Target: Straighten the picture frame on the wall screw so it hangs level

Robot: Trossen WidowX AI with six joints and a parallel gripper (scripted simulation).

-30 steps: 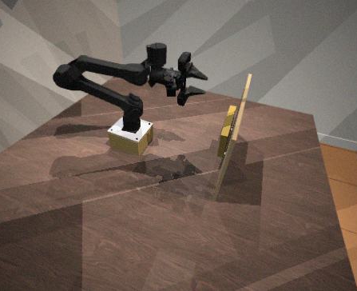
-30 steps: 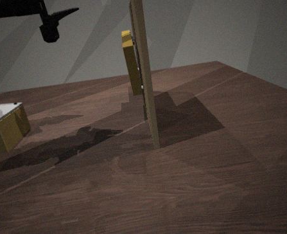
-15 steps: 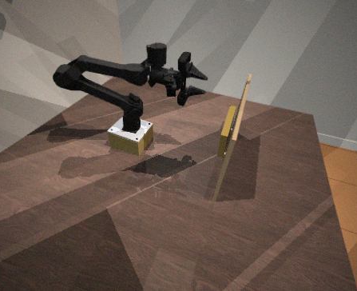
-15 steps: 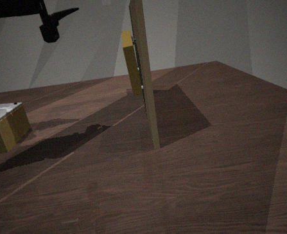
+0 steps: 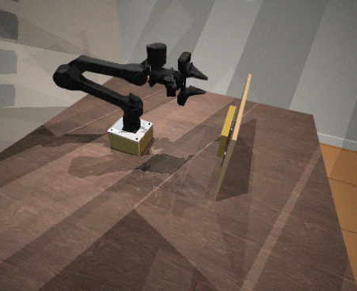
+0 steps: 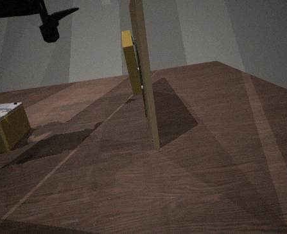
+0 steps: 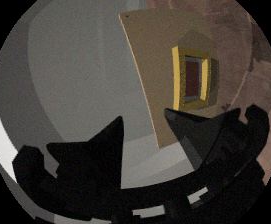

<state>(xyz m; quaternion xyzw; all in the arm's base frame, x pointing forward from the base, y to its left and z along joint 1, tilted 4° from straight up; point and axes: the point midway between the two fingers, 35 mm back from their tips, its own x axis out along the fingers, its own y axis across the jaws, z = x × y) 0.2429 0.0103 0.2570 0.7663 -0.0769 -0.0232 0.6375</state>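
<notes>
Right now my gripper tip is 170 mm above the picture frame, 120 mm short of it and 10 mm to the left of it. The rest, counted from my gripper tip: wooden wall panel 180 mm below, 130 mm ahead, 10 mm to the right.
</notes>
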